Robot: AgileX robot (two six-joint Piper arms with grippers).
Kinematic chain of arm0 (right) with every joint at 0, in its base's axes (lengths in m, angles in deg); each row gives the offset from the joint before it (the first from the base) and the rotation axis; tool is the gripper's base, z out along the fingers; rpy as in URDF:
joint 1: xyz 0 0 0.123 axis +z
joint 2: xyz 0 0 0 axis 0.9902 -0.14 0
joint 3: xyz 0.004 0.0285 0.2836 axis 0.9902 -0.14 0
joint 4: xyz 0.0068 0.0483 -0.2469 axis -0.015 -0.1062 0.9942
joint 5: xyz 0 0 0 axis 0.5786 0.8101 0.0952
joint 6: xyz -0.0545 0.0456 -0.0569 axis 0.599 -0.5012 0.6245
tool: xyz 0 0 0 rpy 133.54 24.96 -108.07
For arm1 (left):
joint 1: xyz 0 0 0.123 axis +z
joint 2: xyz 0 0 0 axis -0.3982 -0.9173 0
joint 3: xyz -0.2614 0.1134 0.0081 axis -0.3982 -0.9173 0
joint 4: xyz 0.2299 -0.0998 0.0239 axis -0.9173 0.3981 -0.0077
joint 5: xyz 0 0 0 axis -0.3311 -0.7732 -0.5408
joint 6: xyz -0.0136 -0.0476 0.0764 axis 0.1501 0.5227 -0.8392
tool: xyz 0 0 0 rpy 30.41 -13.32 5.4
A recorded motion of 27 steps. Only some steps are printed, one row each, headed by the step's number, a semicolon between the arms.
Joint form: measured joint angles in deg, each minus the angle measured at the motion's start. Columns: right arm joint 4, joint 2, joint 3, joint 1, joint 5, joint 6; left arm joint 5, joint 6, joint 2, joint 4, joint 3, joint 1.
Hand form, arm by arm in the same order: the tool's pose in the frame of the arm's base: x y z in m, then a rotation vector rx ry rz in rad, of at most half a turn. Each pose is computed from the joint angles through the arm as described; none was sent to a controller.
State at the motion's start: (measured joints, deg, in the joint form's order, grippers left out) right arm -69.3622 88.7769 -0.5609 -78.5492 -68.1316 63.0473; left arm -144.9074 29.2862 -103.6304 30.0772 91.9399 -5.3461
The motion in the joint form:
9: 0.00 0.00 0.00 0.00 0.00 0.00; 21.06 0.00 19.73 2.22 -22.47 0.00
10: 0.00 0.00 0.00 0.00 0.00 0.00; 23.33 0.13 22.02 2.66 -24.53 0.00
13: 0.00 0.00 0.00 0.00 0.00 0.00; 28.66 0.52 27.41 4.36 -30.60 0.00
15: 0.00 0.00 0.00 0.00 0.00 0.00; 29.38 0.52 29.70 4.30 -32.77 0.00
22: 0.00 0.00 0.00 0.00 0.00 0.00; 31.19 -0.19 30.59 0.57 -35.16 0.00
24: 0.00 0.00 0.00 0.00 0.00 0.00; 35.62 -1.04 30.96 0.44 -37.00 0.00
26: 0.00 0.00 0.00 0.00 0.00 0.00; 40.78 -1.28 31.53 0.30 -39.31 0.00
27: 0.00 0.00 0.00 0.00 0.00 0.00; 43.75 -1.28 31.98 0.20 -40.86 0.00
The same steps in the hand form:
9: 0.0528 0.0068 0.1748 0.0390 1.8410 0.1707; 0.2474 -0.1356 0.2959 0.6631 2.4028 -0.1907
10: 0.0528 0.0068 0.1748 0.0390 1.8410 0.1707; 0.2401 -0.1321 0.2982 0.6439 2.3642 -0.2107
13: 0.0528 0.0068 0.1748 0.0390 1.8410 0.1707; 0.2206 -0.1230 0.2959 0.5937 2.2976 -0.2629
15: 0.0528 0.0068 0.1748 0.0390 1.8410 0.1707; 0.2118 -0.1181 0.2947 0.5906 2.2832 -0.2650
22: 0.0528 0.0068 0.1748 0.0390 1.8410 0.1707; 0.2088 -0.1131 0.2875 0.6508 2.2536 -0.1960
24: 0.0528 0.0068 0.1748 0.0390 1.8410 0.1707; 0.2088 -0.1133 0.2841 0.6566 2.1977 -0.1994
26: 0.0528 0.0068 0.1748 0.0390 1.8410 0.1707; 0.2078 -0.1130 0.2801 0.6486 2.1380 -0.2097
27: 0.0528 0.0068 0.1748 0.0390 1.8410 0.1707; 0.2063 -0.1123 0.2772 0.6421 2.1061 -0.2163

